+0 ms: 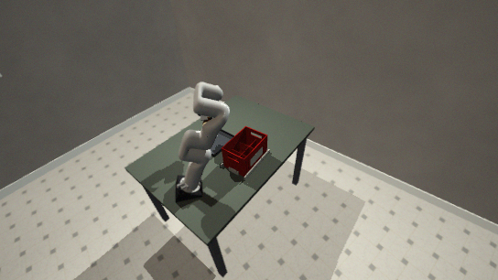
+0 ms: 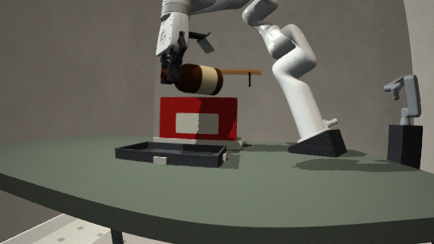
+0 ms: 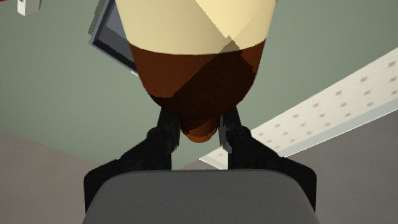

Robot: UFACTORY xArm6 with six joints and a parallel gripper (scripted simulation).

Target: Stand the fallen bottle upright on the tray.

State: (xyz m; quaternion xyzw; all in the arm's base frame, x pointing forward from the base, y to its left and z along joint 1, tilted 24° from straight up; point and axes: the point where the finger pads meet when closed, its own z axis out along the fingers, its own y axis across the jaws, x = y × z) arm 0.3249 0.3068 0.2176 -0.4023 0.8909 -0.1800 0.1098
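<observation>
Right now the brown bottle is 40 mm to the right of my hand and 40 mm behind it. The rest, counted from my hand: dark tray 190 mm below, 50 mm to the right; crate 350 mm to the right, 120 mm below, 10 mm ahead.
</observation>
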